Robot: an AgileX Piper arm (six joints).
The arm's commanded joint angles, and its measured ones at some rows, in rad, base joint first. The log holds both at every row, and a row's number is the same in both.
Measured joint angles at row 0:
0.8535 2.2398 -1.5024 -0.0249 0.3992 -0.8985
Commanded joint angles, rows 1 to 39:
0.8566 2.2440 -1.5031 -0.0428 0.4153 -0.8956
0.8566 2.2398 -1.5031 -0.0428 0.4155 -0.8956
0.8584 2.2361 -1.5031 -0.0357 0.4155 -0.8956
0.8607 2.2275 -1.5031 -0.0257 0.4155 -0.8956
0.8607 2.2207 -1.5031 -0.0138 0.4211 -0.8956
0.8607 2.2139 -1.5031 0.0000 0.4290 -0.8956
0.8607 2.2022 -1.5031 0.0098 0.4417 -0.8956
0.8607 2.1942 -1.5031 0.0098 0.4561 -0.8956
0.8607 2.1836 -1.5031 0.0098 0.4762 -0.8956
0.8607 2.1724 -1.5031 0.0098 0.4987 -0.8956
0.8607 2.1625 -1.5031 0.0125 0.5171 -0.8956
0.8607 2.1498 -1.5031 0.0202 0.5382 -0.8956
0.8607 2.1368 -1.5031 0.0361 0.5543 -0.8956
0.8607 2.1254 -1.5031 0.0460 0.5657 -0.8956
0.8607 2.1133 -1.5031 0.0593 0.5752 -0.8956
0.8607 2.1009 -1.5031 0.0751 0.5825 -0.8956
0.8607 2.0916 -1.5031 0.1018 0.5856 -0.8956
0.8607 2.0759 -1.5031 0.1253 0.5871 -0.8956
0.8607 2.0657 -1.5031 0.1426 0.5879 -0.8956
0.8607 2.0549 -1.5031 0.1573 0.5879 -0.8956
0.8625 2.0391 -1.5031 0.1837 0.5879 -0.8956
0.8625 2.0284 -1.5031 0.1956 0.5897 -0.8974
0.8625 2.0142 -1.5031 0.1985 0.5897 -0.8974
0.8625 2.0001 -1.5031 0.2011 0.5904 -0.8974
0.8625 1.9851 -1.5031 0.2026 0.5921 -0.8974
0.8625 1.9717 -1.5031 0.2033 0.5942 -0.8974
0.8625 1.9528 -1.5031 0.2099 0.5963 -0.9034
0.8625 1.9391 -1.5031 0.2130 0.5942 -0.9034
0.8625 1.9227 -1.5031 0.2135 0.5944 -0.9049
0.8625 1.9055 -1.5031 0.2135 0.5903 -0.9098
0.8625 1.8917 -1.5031 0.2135 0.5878 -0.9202
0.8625 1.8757 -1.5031 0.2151 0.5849 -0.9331
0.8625 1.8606 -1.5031 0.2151 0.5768 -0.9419
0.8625 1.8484 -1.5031 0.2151 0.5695 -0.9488
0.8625 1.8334 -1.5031 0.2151 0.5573 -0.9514
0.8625 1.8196 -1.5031 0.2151 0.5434 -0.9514
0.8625 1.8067 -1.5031 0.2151 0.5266 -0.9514
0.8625 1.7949 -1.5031 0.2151 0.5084 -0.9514
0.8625 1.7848 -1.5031 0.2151 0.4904 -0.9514
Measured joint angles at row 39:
0.8621 1.8383 -1.5024 0.2162 0.5638 -0.9354
